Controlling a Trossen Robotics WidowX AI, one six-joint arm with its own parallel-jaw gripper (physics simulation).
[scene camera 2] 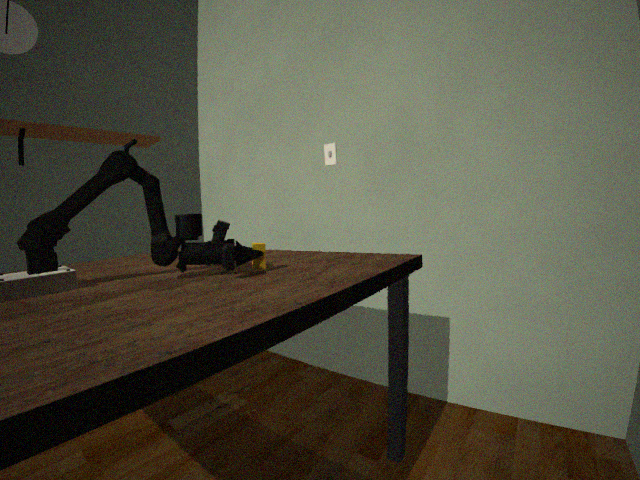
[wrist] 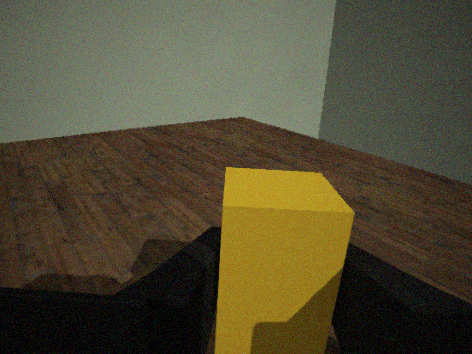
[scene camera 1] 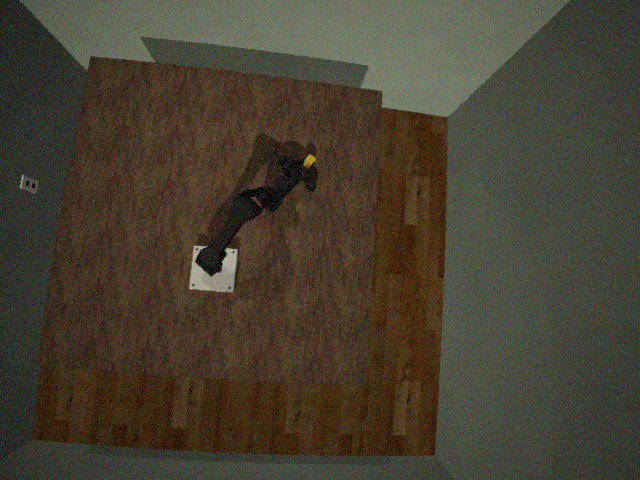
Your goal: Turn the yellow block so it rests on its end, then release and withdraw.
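The yellow block (scene camera 1: pixel 309 161) (scene camera 2: pixel 259 263) (wrist: pixel 282 260) stands upright, its long side vertical, at the fingertips. In the scene camera 2 view its lower end is at or very close to the table top (scene camera 2: pixel 330 273); I cannot tell whether it touches. My gripper (scene camera 1: pixel 307 165) (scene camera 2: pixel 258 254) is level, low over the table, and shut on the yellow block, with one dark finger on each side of it in the wrist view. The block's lower end is hidden in the wrist view.
The arm's white base plate (scene camera 1: pixel 211 281) (scene camera 2: pixel 38 284) sits on the table behind the gripper. The table's far corner (wrist: pixel 243 118) shows beyond the block, with walls behind. A wooden shelf (scene camera 2: pixel 87 133) hangs on the wall behind the arm.
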